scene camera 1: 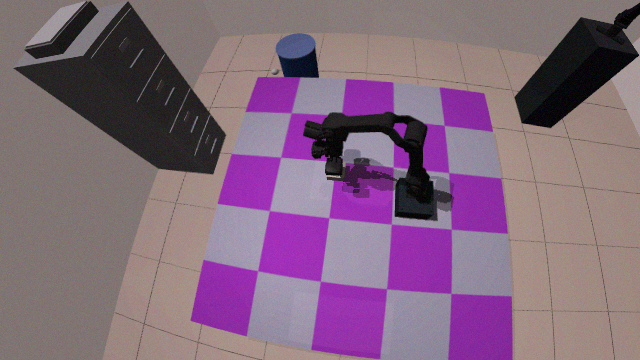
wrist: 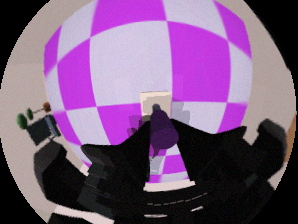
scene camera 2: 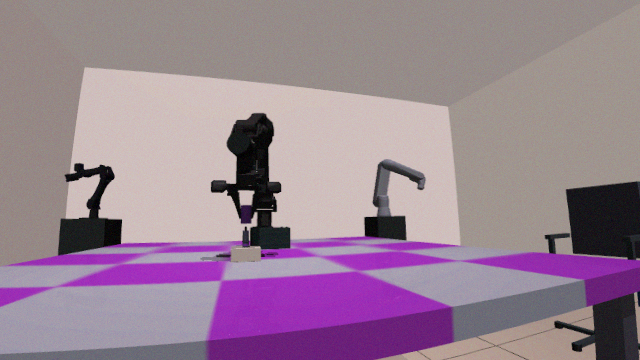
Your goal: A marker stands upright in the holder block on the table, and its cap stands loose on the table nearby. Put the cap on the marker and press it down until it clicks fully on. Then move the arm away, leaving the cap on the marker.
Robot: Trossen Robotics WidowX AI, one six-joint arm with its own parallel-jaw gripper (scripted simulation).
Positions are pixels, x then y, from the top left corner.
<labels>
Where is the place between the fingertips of my gripper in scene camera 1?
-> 335, 161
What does my gripper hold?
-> A purple cap.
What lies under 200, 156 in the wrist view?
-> My gripper.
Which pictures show my gripper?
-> Scene camera 1, the wrist view and scene camera 2: all of them.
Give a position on a purple cap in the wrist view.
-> At 163, 135
</labels>
